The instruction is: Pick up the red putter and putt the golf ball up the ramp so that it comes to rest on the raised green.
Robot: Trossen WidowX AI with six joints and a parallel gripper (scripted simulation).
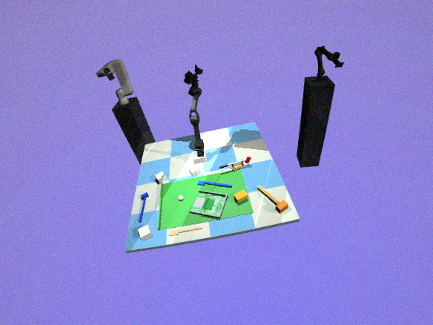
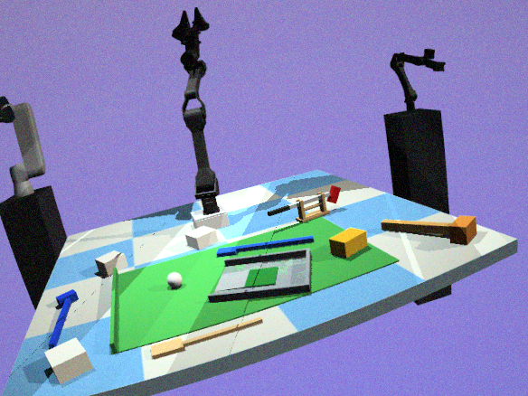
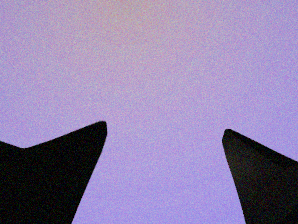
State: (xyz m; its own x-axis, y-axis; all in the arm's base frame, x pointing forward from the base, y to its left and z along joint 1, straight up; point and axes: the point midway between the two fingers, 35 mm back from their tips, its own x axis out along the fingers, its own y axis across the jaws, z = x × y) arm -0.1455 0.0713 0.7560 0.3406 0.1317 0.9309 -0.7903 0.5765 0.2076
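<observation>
Now: gripper tip 300 mm short of the wooden rack, 270 mm to the right of it and 810 mm above it. Also, from my gripper tip: orange block: 650 mm ahead, 290 mm to the left, 820 mm below; green mat: 620 mm ahead, 30 mm to the right, 840 mm below; white golf ball: 630 mm ahead, 210 mm to the right, 820 mm below.
</observation>
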